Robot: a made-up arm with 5 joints.
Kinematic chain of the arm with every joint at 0, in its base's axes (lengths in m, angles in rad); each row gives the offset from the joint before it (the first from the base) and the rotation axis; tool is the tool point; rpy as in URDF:
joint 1: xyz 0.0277 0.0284 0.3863 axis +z
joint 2: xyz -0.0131 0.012 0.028 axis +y
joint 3: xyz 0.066 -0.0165 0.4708 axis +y
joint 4: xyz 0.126 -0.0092 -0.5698 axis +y
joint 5: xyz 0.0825 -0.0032 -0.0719 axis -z
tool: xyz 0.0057 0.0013 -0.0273 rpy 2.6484 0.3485 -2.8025
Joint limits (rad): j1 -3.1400..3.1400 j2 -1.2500..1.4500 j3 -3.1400..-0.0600 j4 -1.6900..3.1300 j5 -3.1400..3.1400
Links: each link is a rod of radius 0.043 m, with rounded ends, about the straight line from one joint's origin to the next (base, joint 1, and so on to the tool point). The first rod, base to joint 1, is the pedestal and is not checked.
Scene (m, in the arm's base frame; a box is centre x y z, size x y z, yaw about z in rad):
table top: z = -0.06
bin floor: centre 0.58 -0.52 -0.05 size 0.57 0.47 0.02 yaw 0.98
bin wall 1: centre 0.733 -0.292 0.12 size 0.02 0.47 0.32 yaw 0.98
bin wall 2: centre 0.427 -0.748 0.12 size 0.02 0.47 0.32 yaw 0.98
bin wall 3: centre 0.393 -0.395 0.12 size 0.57 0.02 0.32 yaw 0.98
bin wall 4: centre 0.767 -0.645 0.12 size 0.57 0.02 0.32 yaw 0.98
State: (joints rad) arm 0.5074 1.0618 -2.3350 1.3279 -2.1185
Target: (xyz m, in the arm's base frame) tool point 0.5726 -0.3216 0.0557
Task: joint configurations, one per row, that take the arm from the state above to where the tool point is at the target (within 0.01 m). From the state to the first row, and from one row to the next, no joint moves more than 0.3 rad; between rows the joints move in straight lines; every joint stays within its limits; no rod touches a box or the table.
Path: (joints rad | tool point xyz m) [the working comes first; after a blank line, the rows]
Joints at the target: -0.5512 0.9280 -1.2924 1.6842 -2.1335
Straight joint move there: touches bin wall 1.

1: 0.2957 0.9039 -2.0955 1.4420 -2.1227 | 1.0119 0.3149 0.4442
2: 0.0840 0.7459 -1.8560 1.5560 -2.1270 | 0.9746 0.0953 0.4515
3: -0.1278 0.5880 -1.6165 1.6701 -2.1312 | 0.8785 -0.0938 0.4569
4: -0.3395 0.4300 -1.3771 1.7841 -2.1354 | 0.7382 -0.2361 0.4596
5: -0.5512 0.2721 -1.1376 1.8982 -2.1397 | 0.5726 -0.3216 0.4585
6: -0.5512 0.4907 -1.1892 1.8269 -2.1376 | 0.5950 -0.3354 0.3298
7: -0.5512 0.7093 -1.2408 1.7556 -2.1356 | 0.5955 -0.3357 0.1938
8: -0.5512 0.9280 -1.2924 1.6842 -2.1335 | 0.5726 -0.3216 0.0557

